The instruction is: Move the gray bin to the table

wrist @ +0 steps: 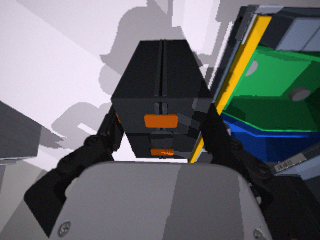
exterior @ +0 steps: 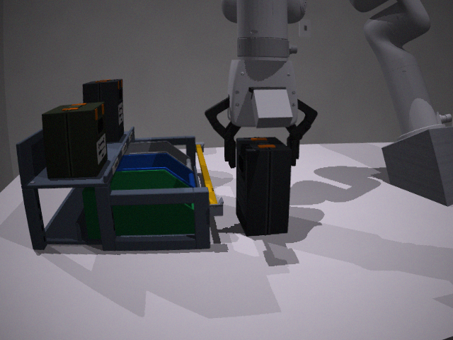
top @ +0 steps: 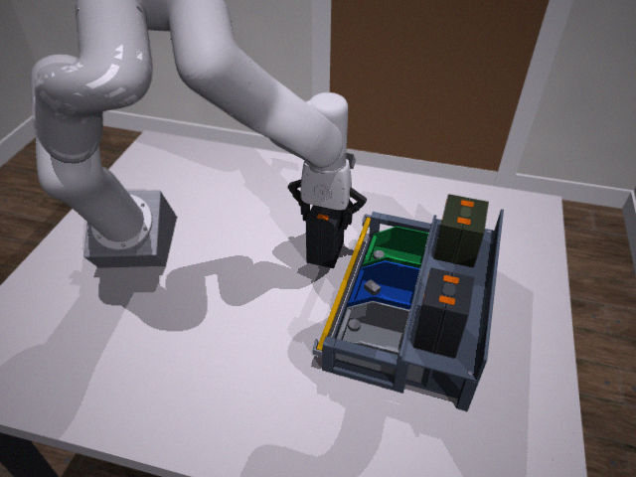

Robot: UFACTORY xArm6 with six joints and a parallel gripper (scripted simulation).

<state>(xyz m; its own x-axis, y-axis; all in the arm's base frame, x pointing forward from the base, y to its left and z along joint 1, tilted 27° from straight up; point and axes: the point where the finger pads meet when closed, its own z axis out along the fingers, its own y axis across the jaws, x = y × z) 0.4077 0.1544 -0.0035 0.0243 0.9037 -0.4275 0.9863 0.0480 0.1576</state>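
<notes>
Right now my hand is 4 cm above the dark box. Round my hand: green bin 18 cm ahead, 6 cm below; blue bin 18 cm ahead, 12 cm to the right, 6 cm below; yellow bar 11 cm to the right, 8 cm ahead, 5 cm below.
</notes>
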